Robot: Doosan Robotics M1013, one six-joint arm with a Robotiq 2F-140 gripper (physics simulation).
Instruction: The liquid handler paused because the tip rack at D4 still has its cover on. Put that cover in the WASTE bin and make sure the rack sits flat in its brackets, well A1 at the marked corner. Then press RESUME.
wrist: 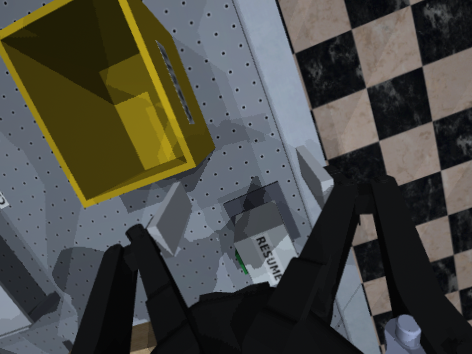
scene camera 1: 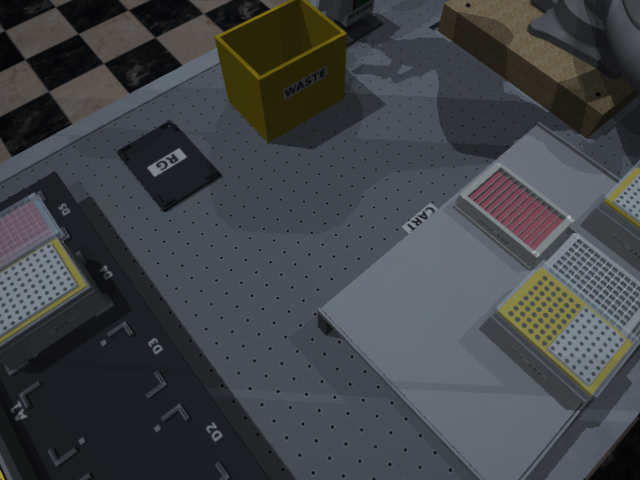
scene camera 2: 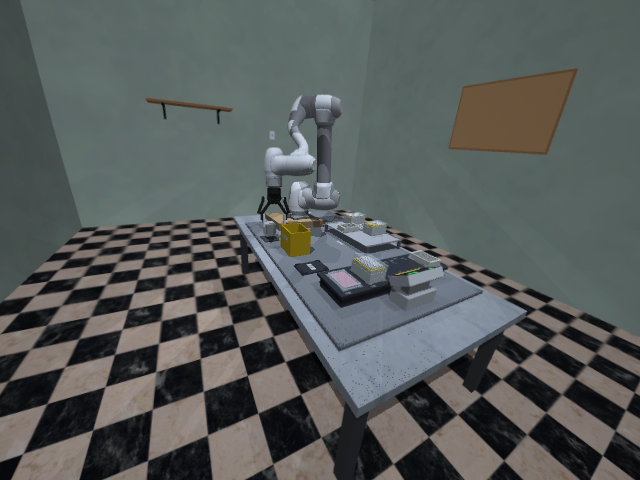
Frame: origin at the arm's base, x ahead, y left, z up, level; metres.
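Where they show: gripper, fingertip midpoint: [wrist: 240, 178] [scene camera 2: 274, 226]; arm's base, link origin: [scene camera 1: 590, 33] [scene camera 2: 298, 216].
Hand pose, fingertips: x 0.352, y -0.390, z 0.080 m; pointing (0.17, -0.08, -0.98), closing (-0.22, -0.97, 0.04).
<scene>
Each offset is from my fingertips to the top centre of the thing. Level surfaces: height alone.
The yellow WASTE bin @[dx +0.121, dy +0.070, dz +0.018 m] [scene camera 1: 307, 105] [scene camera 2: 295, 242] [wrist: 201, 141] stands upright. Lighter rectangular patches show inside it in the wrist view; I cannot tell whether they are a clear cover or light. The tip rack at D4 @[dx +0.611, dy +0.143, dz +0.028 m] [scene camera 1: 38, 281] [scene camera 2: 369, 268] has a white holed top with a yellow rim; I see no distinct cover on it. It looks level, but its A1 corner cannot be made out. The white RESUME box @[dx -0.102, dy +0.020, dz -0.013 m] [scene camera 1: 354, 11] [scene camera 2: 269, 228] [wrist: 265, 250] has a green patch on its side. My gripper [scene camera 2: 273, 218] [wrist: 240, 178] is open and empty, above the box area.
The black RG pad @[dx +0.348, dy +0.029, dz -0.103 m] [scene camera 1: 180, 180] [scene camera 2: 302, 268] lies between the bin and the dark deck @[dz -0.057 m] [scene camera 1: 98, 392]. A pink plate @[dx +0.593, dy +0.015, dz -0.043 m] [scene camera 1: 23, 227] [scene camera 2: 343, 280] sits at D5. The grey cart platform @[dx +0.178, dy +0.550, dz -0.051 m] [scene camera 1: 387, 310] bears several racks. The arm's wooden base [scene camera 1: 516, 56] stands behind it.
</scene>
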